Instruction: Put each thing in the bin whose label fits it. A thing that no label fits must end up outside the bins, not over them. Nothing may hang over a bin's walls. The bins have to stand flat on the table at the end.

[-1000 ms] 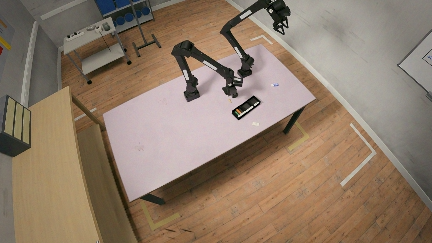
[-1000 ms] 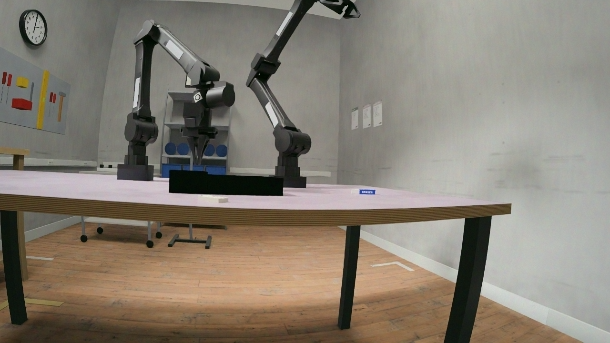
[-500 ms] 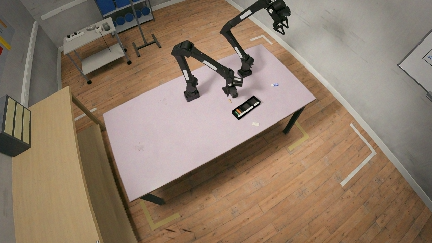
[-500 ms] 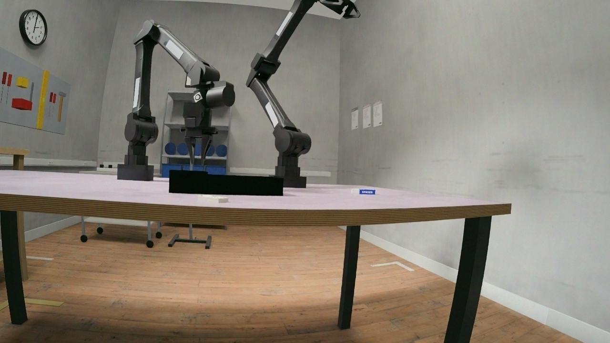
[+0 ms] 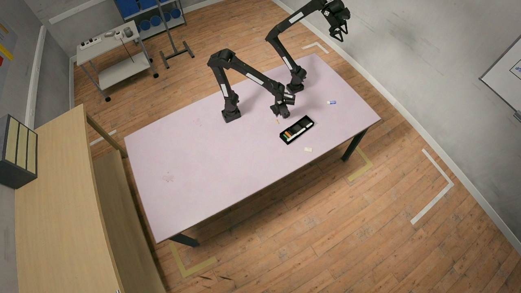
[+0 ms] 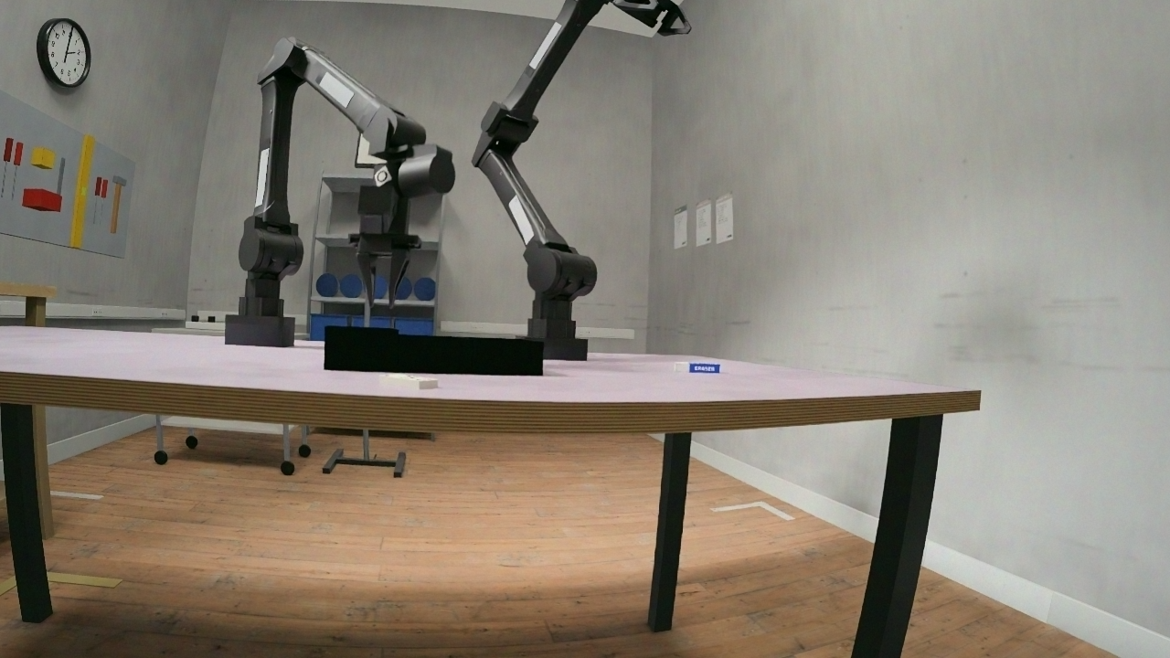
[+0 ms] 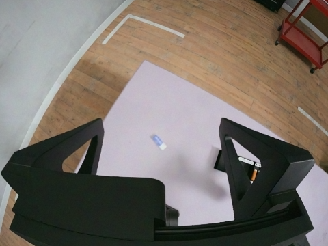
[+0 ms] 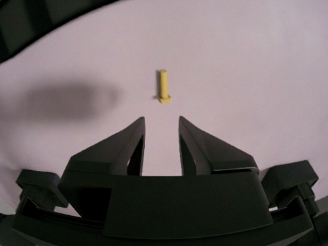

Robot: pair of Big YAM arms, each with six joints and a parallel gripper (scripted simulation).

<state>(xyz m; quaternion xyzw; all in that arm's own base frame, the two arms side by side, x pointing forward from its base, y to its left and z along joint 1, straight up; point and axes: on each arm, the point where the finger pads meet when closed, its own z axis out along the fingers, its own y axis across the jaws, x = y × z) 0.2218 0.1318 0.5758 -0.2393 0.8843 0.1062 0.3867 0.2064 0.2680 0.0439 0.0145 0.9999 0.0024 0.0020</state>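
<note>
Right now the brass bolt is 8 cm below my right hand and 1 cm behind it. The rest, counted from my right hand: eraser: 45 cm to the left, 8 cm below, 4 cm ahead; orange battery: 13 cm ahead, 7 cm below; white die: 29 cm ahead, 8 cm below, 6 cm to the left.
</note>
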